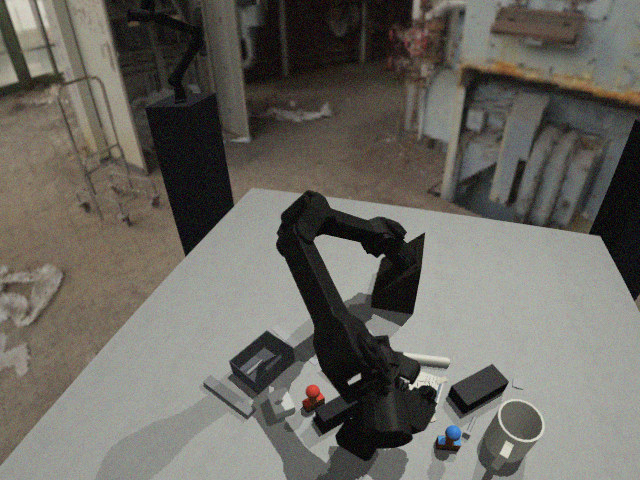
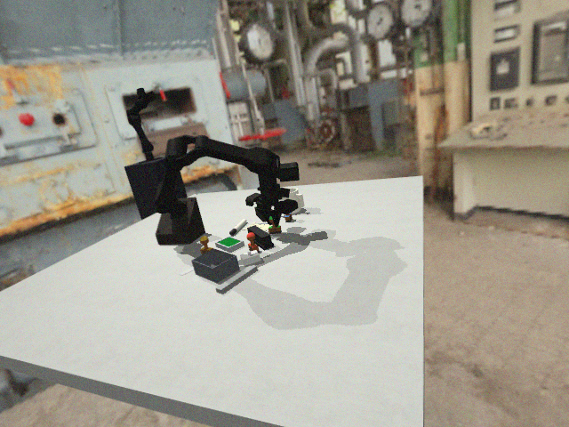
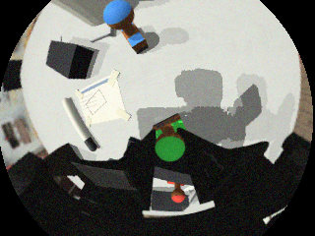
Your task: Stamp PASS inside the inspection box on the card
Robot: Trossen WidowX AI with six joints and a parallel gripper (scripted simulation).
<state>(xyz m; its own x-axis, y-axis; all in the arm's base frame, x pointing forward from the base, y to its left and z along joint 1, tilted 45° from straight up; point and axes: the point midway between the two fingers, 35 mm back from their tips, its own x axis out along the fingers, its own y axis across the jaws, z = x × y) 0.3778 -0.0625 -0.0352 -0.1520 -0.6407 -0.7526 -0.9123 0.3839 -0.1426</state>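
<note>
Now: gripper tip 1 cm above the green-knobbed stamp. Also, from my gripper tip: blue-knobbed stamp (1 cm ahead, 13 cm to the left, 1 cm below); then long black block (3 cm behind, 6 cm to the right, 2 cm below); then cream card (9 cm behind, 8 cm to the left, 3 cm below).
</note>
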